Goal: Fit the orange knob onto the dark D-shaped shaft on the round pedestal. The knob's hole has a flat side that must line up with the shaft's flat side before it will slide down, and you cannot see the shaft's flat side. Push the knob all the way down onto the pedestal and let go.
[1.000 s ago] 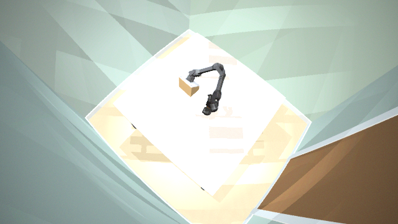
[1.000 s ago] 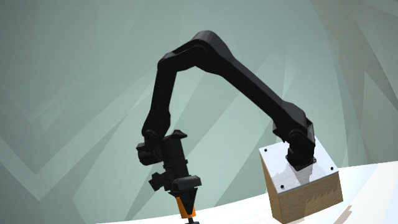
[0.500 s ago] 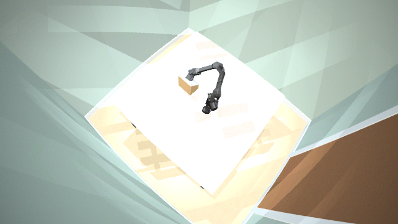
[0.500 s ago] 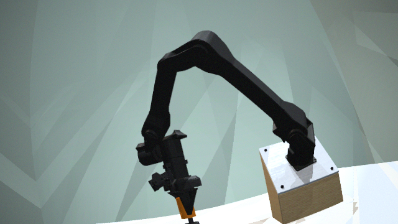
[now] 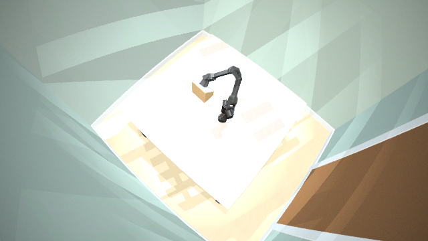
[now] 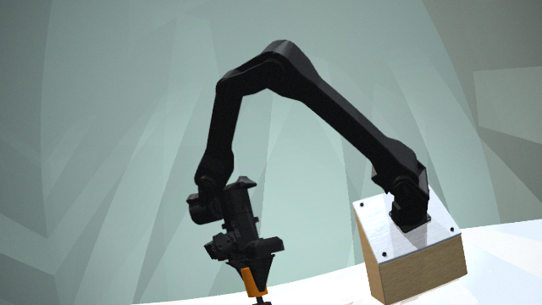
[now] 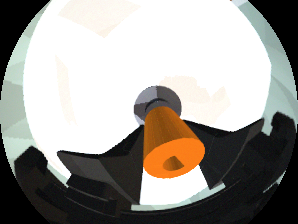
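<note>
My gripper tip is 2 cm below the orange knob. Round my gripper tip: dark shaft 4 cm below.
</note>
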